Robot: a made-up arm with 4 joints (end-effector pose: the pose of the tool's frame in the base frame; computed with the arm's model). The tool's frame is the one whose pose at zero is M. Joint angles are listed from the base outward.
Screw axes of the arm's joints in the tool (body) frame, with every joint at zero. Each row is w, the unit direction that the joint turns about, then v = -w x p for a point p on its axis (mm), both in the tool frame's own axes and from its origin. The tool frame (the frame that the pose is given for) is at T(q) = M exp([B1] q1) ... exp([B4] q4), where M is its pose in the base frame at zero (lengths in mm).
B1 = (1, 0, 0, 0, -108, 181)
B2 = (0, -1, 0, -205, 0, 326)
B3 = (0, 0, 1, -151, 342, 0)
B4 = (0, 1, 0, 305, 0, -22)
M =
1 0 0 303
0 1 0 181
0 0 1 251
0 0 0 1
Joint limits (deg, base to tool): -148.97..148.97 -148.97..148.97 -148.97..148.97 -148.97..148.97
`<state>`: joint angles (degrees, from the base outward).
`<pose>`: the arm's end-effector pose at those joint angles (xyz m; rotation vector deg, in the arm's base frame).
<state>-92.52 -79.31 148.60 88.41</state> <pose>-0.2512 0.4891 -0.1057 12.98 -154.84 -82.60</pose>
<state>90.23 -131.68 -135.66 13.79</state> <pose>0.2570 0.0712 -0.2241 -62.77 77.43 -10.69</pose>
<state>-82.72 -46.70 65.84 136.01</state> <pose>-0.2272 -0.2941 -0.4617 42.30 -136.89 40.88</pose>
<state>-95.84 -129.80 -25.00 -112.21</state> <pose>-0.2204 -0.0449 -0.0077 -116.00 25.23 -4.98</pose>
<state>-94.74 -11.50 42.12 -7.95</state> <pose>0.1207 0.0544 -0.2056 -83.10 36.09 28.16</pose>
